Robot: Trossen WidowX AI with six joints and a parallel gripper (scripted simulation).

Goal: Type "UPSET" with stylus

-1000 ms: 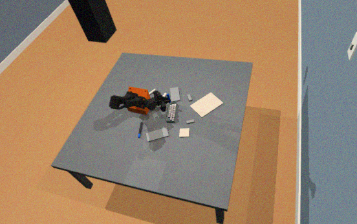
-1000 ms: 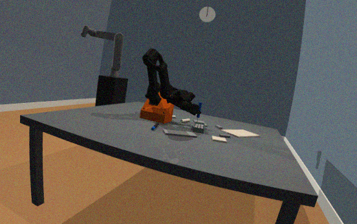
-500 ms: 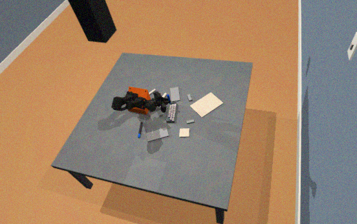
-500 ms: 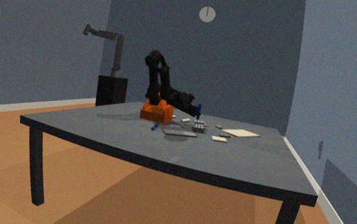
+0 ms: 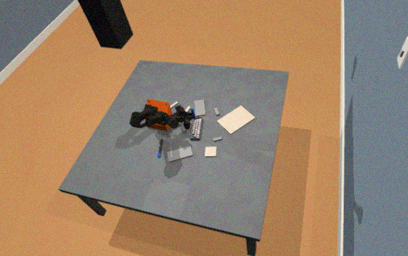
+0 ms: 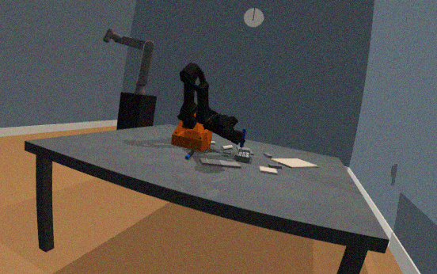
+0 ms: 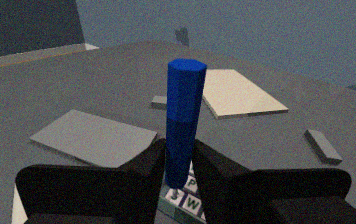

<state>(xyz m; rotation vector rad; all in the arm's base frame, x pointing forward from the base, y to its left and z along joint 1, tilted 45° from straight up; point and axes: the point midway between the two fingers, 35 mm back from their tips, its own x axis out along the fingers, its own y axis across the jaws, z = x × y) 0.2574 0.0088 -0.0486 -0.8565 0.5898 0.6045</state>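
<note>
Right now the grey slab is 20 mm behind my gripper tip, 130 mm to the left of it and 70 mm below it. Also, from my gripper tip: blue stylus: 10 mm behind, 10 mm to the right, 20 mm below; grey plate: 10 mm behind, 280 mm to the right, 70 mm below; cream sheet: 270 mm ahead, 80 mm to the left, 70 mm below.
</note>
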